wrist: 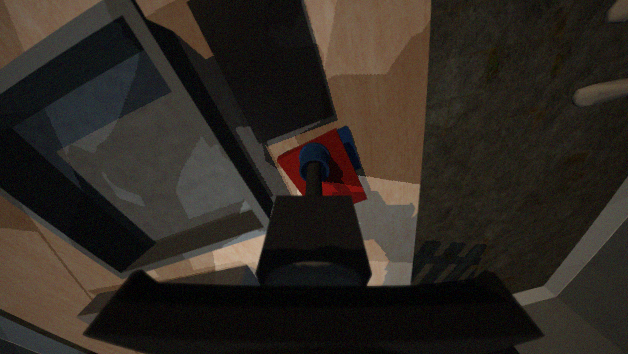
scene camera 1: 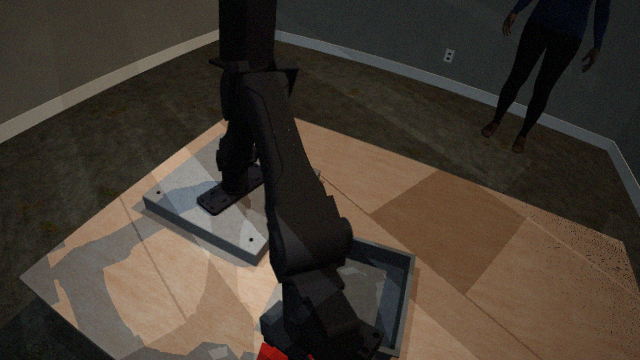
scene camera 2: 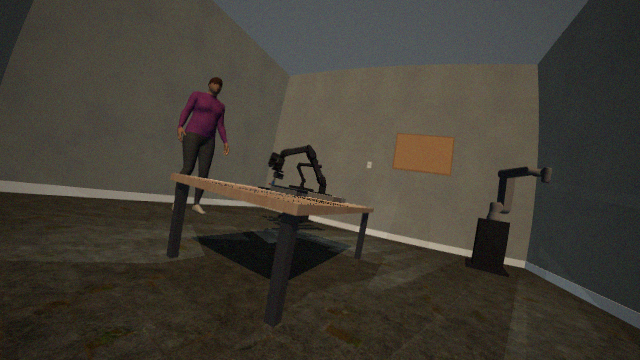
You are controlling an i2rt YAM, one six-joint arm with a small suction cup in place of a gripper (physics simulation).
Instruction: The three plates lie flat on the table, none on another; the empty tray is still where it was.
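Where they show: hand at its tool point: (wrist: 314, 151); arm's base at its link origin: (scene camera 1: 235, 188) (scene camera 2: 321, 194).
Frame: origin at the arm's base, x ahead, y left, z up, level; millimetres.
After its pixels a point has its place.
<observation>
My suction cup (wrist: 314, 158) (scene camera 2: 273, 180) @(x 401, y -237, z -4 mm) sits on a red plate (wrist: 338, 185) @(x 364, y -263, z 3 mm) and holds it low over the table (scene camera 1: 447, 223) @(x 466, y 323, z -43 mm) (scene camera 2: 268, 198) @(x 1042, y 551, z -49 mm), just outside the tray's corner. A corner of the red plate (scene camera 1: 271, 351) @(x 339, y -244, z -3 mm) shows under the arm in scene camera 1. The red plate covers most of a blue plate (wrist: 351, 147) @(x 394, y -285, z -34 mm); only the blue plate's far edge shows. I cannot tell whether the two touch. A black plate (wrist: 263, 66) @(x 479, y -193, z -33 mm) lies flat on the table beside the grey tray (wrist: 206, 105) @(x 447, y -134, z -24 mm) (scene camera 1: 405, 286) @(x 461, y 30, z 1 mm). The tray is empty.
The arm's grey base slab (scene camera 1: 201, 214) @(x 8, y -115, z 0 mm) stands on the table behind the tray. The table edge runs close to the plates, with floor (wrist: 505, 132) beyond. A person (scene camera 2: 201, 129) stands near the table and a second arm on a pedestal (scene camera 2: 492, 241) stands by the wall.
</observation>
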